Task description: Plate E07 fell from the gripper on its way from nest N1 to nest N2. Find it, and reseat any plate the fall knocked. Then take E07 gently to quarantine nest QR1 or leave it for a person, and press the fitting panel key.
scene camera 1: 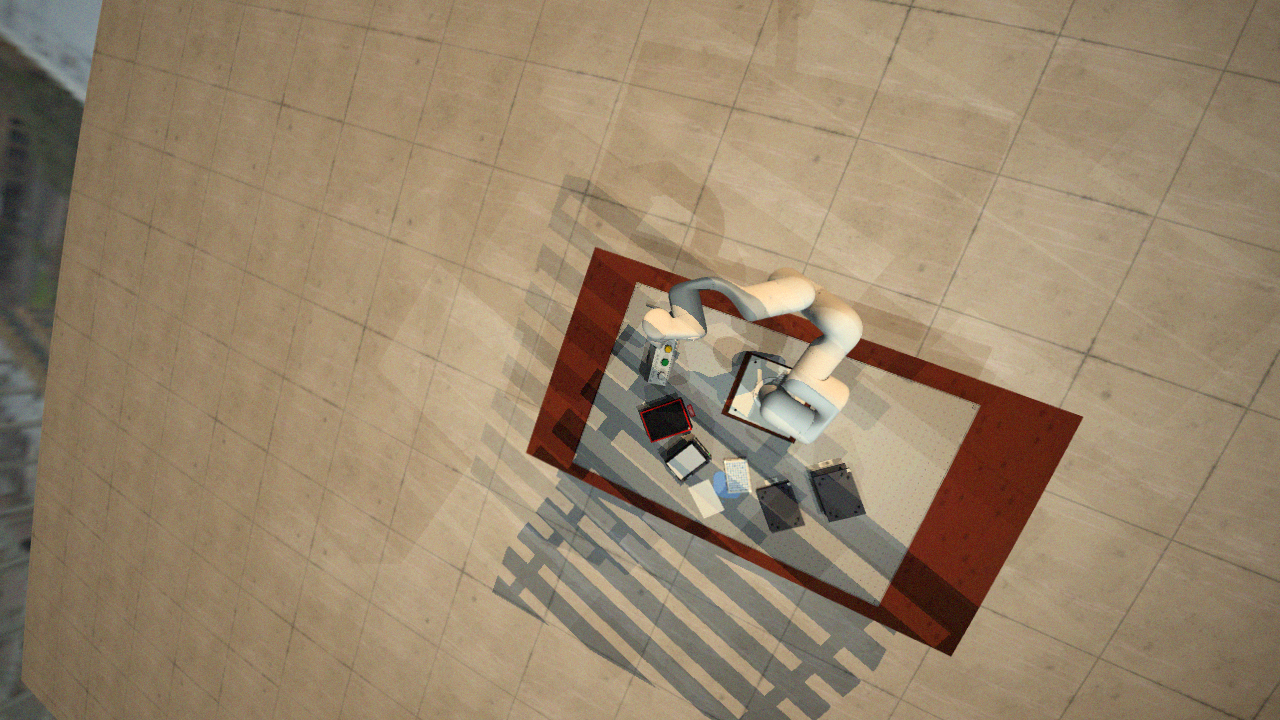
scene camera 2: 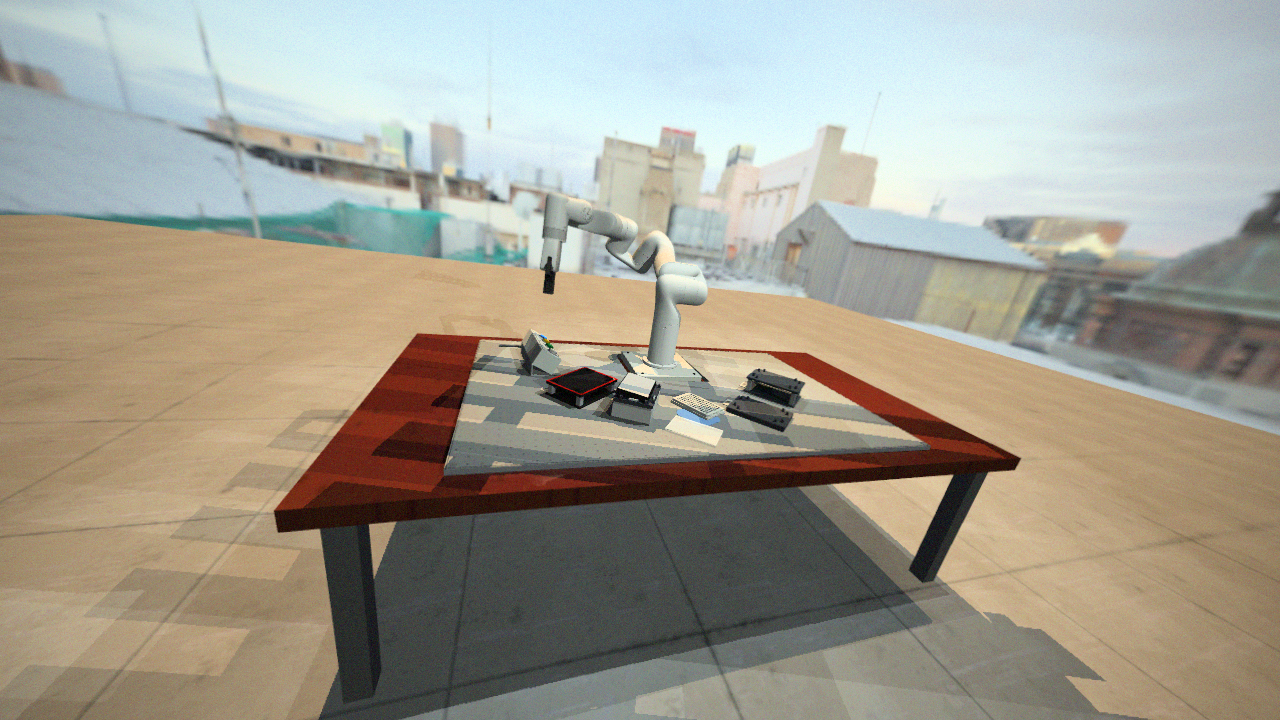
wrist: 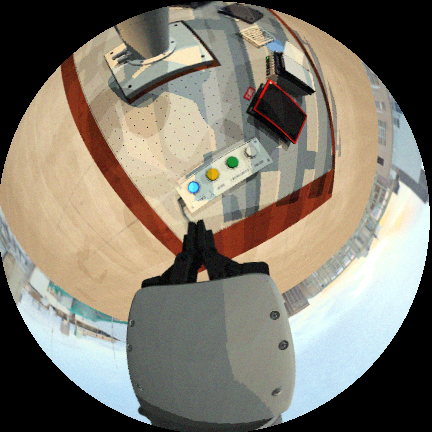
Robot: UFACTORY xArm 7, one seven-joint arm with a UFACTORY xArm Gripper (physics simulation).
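Places are measured from the arm's base along level axes (x right, y ahead, z up), in centimetres.
Pixels of known places: gripper, fingertip midpoint: [scene camera 2: 548,293] [wrist: 198,229]; arm's base, link origin: [scene camera 2: 659,362].
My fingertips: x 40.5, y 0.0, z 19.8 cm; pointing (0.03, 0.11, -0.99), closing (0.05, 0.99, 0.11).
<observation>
For each thing: its top centre in the pictures, then the offset to it from my fingertips. "spot": a spot on its surface instead.
- panel, top centre: [wrist: 229,178] [scene camera 2: 541,338] [scene camera 1: 659,354] dx +0.4, dy +8.1, dz -12.8 cm
- lit blue key, top centre: [wrist: 193,188] dx +0.7, dy +0.4, dz -14.0 cm
- yellow key, top centre: [wrist: 213,175] dx -0.9, dy +5.1, dz -13.7 cm
- green key, top centre: [wrist: 233,162] dx -2.4, dy +9.9, dz -13.7 cm
- white key, top centre: [wrist: 252,152] dx -3.9, dy +14.6, dz -13.7 cm
- pale welled plate, top centre: [scene camera 2: 698,403] [scene camera 1: 737,476] dx -46.6, dy +31.9, dz -19.8 cm
- red-outlined black nest, top centre: [scene camera 2: 583,377] [wrist: 285,111] [scene camera 1: 665,421] dx -13.9, dy +28.7, dz -16.6 cm
- red tag, surface spot: [wrist: 249,93] [scene camera 1: 690,410] spot: dx -19.6, dy +21.1, dz -21.0 cm
- white-topped black device, top centre: [scene camera 2: 637,382] [wrist: 301,71] [scene camera 1: 685,462] dx -27.9, dy +36.2, dz -13.4 cm
- pale sheet, top centre: [scene camera 2: 694,429] [scene camera 1: 706,499] dx -42.2, dy +46.2, dz -20.4 cm
My gripper [scene camera 2: 548,288] [wrist: 198,229] is shut and empty, raised above the table near the blue-key end of the panel [scene camera 1: 654,365] [scene camera 2: 537,358] [wrist: 223,184]; the arm hides it in scene camera 1. The panel has a lit blue key [wrist: 193,187], a yellow key [wrist: 213,174], a green key [wrist: 232,162] and a white key [wrist: 251,151]. A pale welled plate [scene camera 1: 736,476] [scene camera 2: 697,405] [wrist: 257,36] lies by a blue patch; its label is unreadable. The red-outlined black nest [scene camera 1: 666,419] [scene camera 2: 581,382] [wrist: 281,112] has a red tag [scene camera 1: 690,410] [wrist: 249,93] beside it.
A white-topped black device [scene camera 1: 688,458] [scene camera 2: 637,385] [wrist: 298,72] stands beside the red-outlined nest. A pale sheet [scene camera 1: 706,498] [scene camera 2: 694,430] lies near the welled plate. Two dark units [scene camera 1: 780,505] [scene camera 1: 836,490] [scene camera 2: 759,412] [scene camera 2: 774,385] stand farther along. The arm's base plate [wrist: 190,45] is behind.
</observation>
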